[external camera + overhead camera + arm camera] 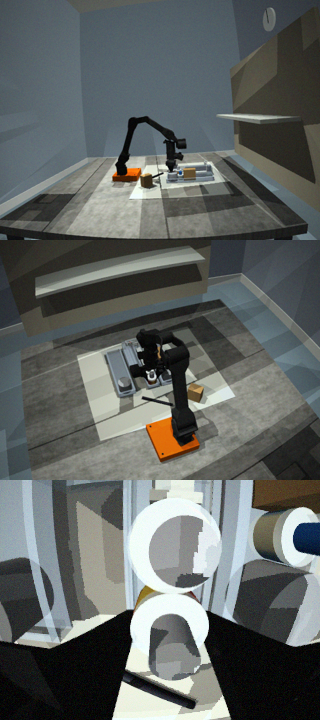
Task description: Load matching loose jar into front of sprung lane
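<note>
My gripper tip is now 110 mm past the black rod, 30 mm to the right of it and 20 mm above it. From my gripper tip the other things lie so: brown box (170 mm behind, 130 mm to the right).
</note>
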